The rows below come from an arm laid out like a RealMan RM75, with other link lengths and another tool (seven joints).
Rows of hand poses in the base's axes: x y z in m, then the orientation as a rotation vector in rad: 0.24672, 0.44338, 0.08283, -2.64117, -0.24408, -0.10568; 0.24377, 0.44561, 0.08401, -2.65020, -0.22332, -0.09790; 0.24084, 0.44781, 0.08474, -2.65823, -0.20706, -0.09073; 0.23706, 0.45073, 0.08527, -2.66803, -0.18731, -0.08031; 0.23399, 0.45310, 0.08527, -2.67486, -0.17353, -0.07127; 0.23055, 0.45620, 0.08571, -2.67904, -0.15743, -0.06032; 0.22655, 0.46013, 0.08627, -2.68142, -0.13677, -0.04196; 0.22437, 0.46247, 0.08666, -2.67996, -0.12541, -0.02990
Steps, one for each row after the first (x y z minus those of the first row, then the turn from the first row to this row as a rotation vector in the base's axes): -0.00295, 0.00223, 0.00118, -0.00714, 0.00887, -0.01408; -0.00588, 0.00443, 0.00191, -0.01383, 0.01650, -0.02497; -0.00966, 0.00735, 0.00244, -0.02222, 0.02692, -0.03786; -0.01273, 0.00972, 0.00244, -0.02823, 0.03540, -0.04652; -0.01617, 0.01282, 0.00288, -0.03161, 0.04576, -0.05623; -0.02017, 0.01675, 0.00344, -0.03338, 0.06224, -0.06767; -0.02235, 0.01909, 0.00383, -0.03180, 0.07285, -0.07340
